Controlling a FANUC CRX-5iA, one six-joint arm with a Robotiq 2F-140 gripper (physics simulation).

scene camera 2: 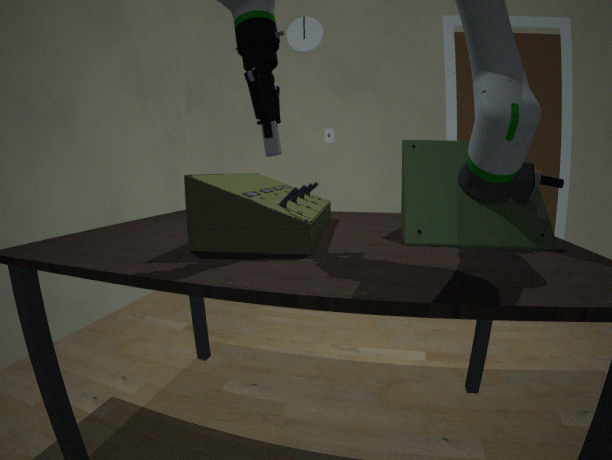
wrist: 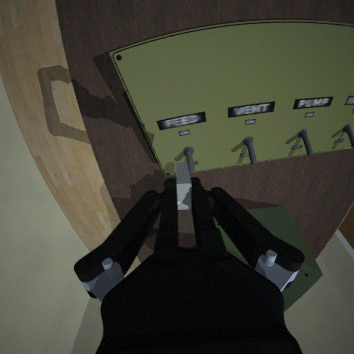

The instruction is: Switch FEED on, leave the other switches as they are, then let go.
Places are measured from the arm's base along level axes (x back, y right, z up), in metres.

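Pixels of known places: gripper, fingertip midpoint: [scene camera 2: 273, 155] [wrist: 181, 171]; arm's base, origin of the base link: [scene camera 2: 486, 181].
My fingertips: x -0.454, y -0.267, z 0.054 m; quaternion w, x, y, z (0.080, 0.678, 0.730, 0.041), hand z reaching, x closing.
Ahead of a thing's pixels: the offset from my fingertips to its middle. Level surfaces: height alone.
The yellow-green sloped switch box {dz -0.135, dx -0.097, dy +0.169 m} [scene camera 2: 245, 232] [wrist: 210, 65] stands on the table. The FEED switch {dz -0.086, dx +0.028, dy +0.015 m} [scene camera 2: 287, 199] [wrist: 189, 155] is a dark lever below its ON mark, at the near end of the row. It slants toward the panel's low edge, away from the ON mark, much like its neighbours; its exact angle is hard to tell. The VENT lever {dz -0.086, dx +0.000, dy +0.131 m} [wrist: 250, 150] and PUMP lever {dz -0.086, dx -0.028, dy +0.248 m} [wrist: 306, 142] slant the same way. My gripper [scene camera 2: 273, 154] [wrist: 181, 171] is shut and empty, raised above the panel, apart from the levers. In the wrist view its fingertips appear just below the FEED lever.
A fourth lever {dz -0.086, dx -0.057, dy +0.364 m} [wrist: 348, 135] shows at the right edge of the wrist view. A green box [scene camera 2: 430, 195] [wrist: 270, 220] stands on the table {dz -0.195 m} [scene camera 2: 375, 225], beside the arm's base. A wall and a door [scene camera 2: 542, 100] are behind.
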